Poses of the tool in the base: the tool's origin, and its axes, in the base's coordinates. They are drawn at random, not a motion.
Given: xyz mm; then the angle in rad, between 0 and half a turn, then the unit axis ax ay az.
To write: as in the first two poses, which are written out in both.
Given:
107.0, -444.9, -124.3, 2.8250, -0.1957, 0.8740, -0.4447
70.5, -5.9, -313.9, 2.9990, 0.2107, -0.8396, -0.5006
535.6, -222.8, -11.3, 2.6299, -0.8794, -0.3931, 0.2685
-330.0, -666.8, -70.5, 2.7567, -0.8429, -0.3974, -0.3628
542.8, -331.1, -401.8, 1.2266, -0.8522, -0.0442, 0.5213
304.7, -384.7, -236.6, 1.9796, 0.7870, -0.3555, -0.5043
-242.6, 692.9, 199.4, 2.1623, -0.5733, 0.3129, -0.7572
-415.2, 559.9, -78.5, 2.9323, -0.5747, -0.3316, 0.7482
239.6, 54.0, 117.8, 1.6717, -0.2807, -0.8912, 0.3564
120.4, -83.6, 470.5, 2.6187, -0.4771, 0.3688, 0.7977
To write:
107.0, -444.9, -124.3; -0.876, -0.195, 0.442; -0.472, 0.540, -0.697; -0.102, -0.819, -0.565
70.5, -5.9, -313.9; -0.902, -0.281, -0.329; -0.423, 0.413, 0.806; -0.091, 0.866, -0.491
535.6, -222.8, -11.3; 0.576, 0.516, -0.634; 0.779, -0.583, 0.233; -0.250, -0.628, -0.737
-330.0, -666.8, -70.5; 0.442, 0.782, 0.440; 0.509, -0.623, 0.594; 0.738, -0.039, -0.673
542.8, -331.1, -401.8; 0.819, -0.466, -0.336; 0.516, 0.339, 0.787; -0.253, -0.818, 0.518
304.7, -384.7, -236.6; 0.468, 0.072, -0.881; -0.854, -0.221, -0.472; -0.228, 0.973, -0.042
-242.6, 692.9, 199.4; -0.046, 0.349, 0.936; -0.908, -0.405, 0.107; 0.416, -0.845, 0.336
-415.2, 559.9, -78.5; -0.325, 0.222, -0.919; 0.532, -0.761, -0.371; -0.782, -0.610, 0.129
239.6, 54.0, 117.8; -0.014, -0.079, -0.997; 0.630, 0.773, -0.070; 0.777, -0.629, 0.039
120.4, -83.6, 470.5; -0.442, -0.727, -0.526; 0.070, -0.613, 0.787; -0.895, 0.311, 0.321

